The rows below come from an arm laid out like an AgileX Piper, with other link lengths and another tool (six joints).
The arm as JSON. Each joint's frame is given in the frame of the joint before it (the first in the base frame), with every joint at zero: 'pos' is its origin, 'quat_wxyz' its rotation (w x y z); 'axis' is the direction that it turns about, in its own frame. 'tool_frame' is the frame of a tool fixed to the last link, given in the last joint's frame.
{
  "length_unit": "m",
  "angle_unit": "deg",
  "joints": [
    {
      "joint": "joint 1",
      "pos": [
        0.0,
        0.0,
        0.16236
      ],
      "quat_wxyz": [
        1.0,
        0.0,
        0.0,
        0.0
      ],
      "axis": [
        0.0,
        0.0,
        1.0
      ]
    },
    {
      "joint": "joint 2",
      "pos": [
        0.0,
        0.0,
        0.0
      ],
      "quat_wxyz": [
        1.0,
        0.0,
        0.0,
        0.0
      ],
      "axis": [
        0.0,
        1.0,
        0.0
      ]
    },
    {
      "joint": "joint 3",
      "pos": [
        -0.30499,
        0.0,
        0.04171
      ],
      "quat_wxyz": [
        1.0,
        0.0,
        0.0,
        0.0
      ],
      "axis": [
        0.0,
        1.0,
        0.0
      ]
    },
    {
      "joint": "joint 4",
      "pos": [
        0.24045,
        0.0,
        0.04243
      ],
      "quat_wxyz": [
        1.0,
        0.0,
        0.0,
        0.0
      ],
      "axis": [
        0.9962,
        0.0,
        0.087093
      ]
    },
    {
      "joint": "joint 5",
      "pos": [
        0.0,
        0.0,
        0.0
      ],
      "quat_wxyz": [
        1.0,
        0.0,
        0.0,
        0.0
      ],
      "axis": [
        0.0,
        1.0,
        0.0
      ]
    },
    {
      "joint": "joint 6",
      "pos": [
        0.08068,
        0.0,
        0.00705
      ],
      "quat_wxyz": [
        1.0,
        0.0,
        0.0,
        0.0
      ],
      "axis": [
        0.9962,
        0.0,
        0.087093
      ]
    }
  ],
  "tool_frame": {
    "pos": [
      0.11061,
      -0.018,
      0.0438
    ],
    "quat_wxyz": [
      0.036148,
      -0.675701,
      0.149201,
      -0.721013
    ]
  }
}
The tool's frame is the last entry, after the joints.
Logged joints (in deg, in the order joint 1, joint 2, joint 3, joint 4, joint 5, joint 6), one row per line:
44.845 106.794 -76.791 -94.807 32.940 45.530
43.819 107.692 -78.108 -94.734 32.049 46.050
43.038 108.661 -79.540 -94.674 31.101 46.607
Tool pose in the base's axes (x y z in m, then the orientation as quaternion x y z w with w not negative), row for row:
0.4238 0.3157 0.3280 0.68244 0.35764 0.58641 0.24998
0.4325 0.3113 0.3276 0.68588 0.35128 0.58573 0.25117
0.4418 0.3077 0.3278 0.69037 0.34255 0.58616 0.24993
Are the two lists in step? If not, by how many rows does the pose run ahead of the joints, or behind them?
The pose runs 2 rows behind the joints: the pose in row i belongs to the joints in row i - 2.
